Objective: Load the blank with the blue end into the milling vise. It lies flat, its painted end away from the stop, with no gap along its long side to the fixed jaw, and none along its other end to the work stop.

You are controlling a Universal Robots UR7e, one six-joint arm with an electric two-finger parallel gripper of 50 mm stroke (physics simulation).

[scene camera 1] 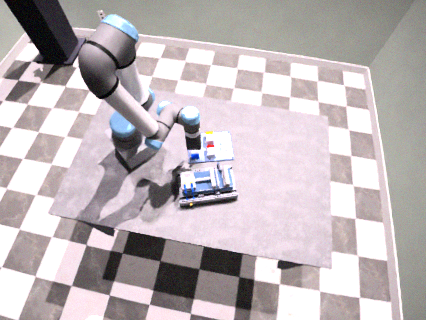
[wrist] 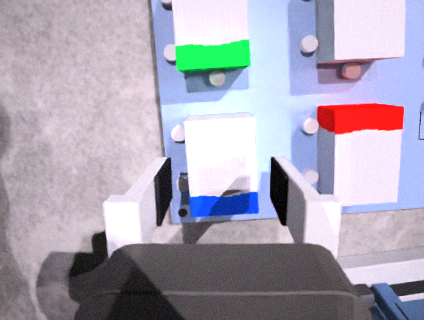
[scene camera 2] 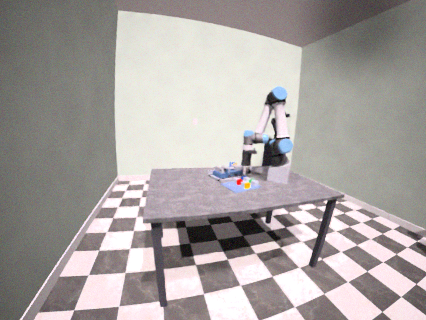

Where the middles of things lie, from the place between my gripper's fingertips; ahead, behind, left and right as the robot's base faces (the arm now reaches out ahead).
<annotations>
The blank with the blue end (wrist: 220, 148) lies 5 cm below my hand. Round my hand: red-ended blank (wrist: 359, 145) 9 cm ahead, 5 cm below, 2 cm to the left; light blue tray (scene camera 1: 224, 137) 8 cm ahead, 7 cm below, 6 cm to the left.
</annotations>
